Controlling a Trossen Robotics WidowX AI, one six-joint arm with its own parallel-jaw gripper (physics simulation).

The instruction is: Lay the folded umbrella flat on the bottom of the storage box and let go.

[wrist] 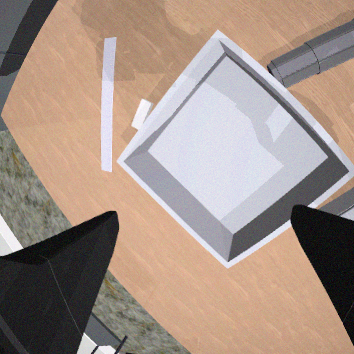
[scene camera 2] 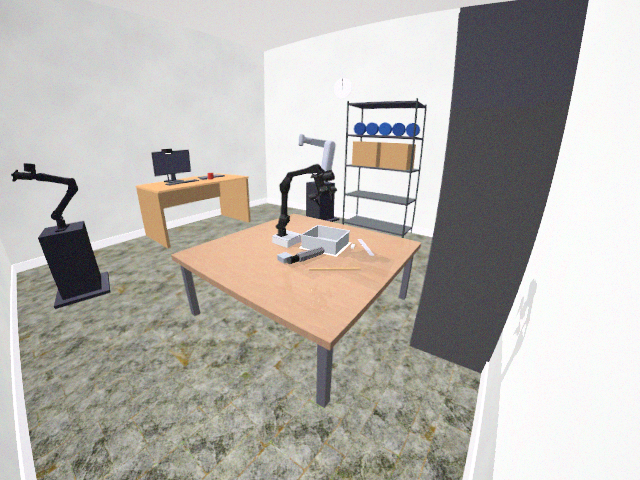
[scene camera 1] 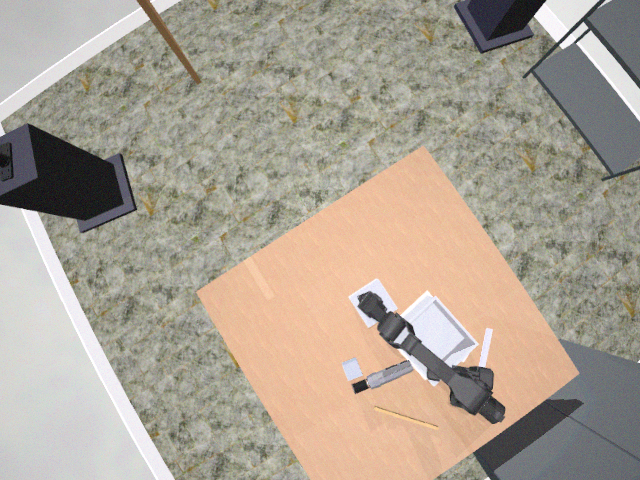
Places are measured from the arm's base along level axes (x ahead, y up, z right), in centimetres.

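Where they show: gripper, fingertip midpoint: [wrist: 206,217] [scene camera 2: 326,204] [scene camera 1: 454,365]; arm's base at its link origin: [scene camera 2: 282,234] [scene camera 1: 366,300].
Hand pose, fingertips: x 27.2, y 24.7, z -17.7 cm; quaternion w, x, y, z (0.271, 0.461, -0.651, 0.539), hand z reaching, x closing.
Each offset is from my fingertips to the centre of the thing. Level surfaces: height alone.
The folded umbrella @[dx +7.0, dy -27.6, dz +23.2 cm] [scene camera 1: 391,374] [scene camera 2: 311,253] [wrist: 316,58] is a grey cylinder with a black handle. It lies on the table outside the storage box, its grey end close to the box wall. The storage box @[dx -1.7, dy -25.6, dz -2.3 cm] [scene camera 1: 469,347] [scene camera 2: 336,244] [wrist: 182,200] is light grey and open-topped. Its bottom shows in the wrist view with shadows and light patches on it. My gripper [scene camera 2: 324,194] [wrist: 206,217] is open and empty, high above the table near the box. In the wrist view its fingertips stand wide apart. The arm covers part of the box in scene camera 1.
A white strip @[dx +19.0, dy -30.3, dz -22.0 cm] [scene camera 1: 485,347] [scene camera 2: 366,246] [wrist: 108,105] and a small white block @[dx +12.9, dy -29.8, dz -15.0 cm] [scene camera 2: 353,245] [wrist: 142,114] lie beside the box. A thin tan stick @[dx +28.9, dy -29.8, dz +19.9 cm] [scene camera 1: 405,417] [scene camera 2: 334,268] lies beyond the umbrella. A pale block @[dx -0.7, dy -28.6, dz +34.4 cm] [scene camera 1: 352,368] [scene camera 2: 284,257] is near the black handle. All are on the wooden table @[dy -30.4 cm] [scene camera 1: 336,248].
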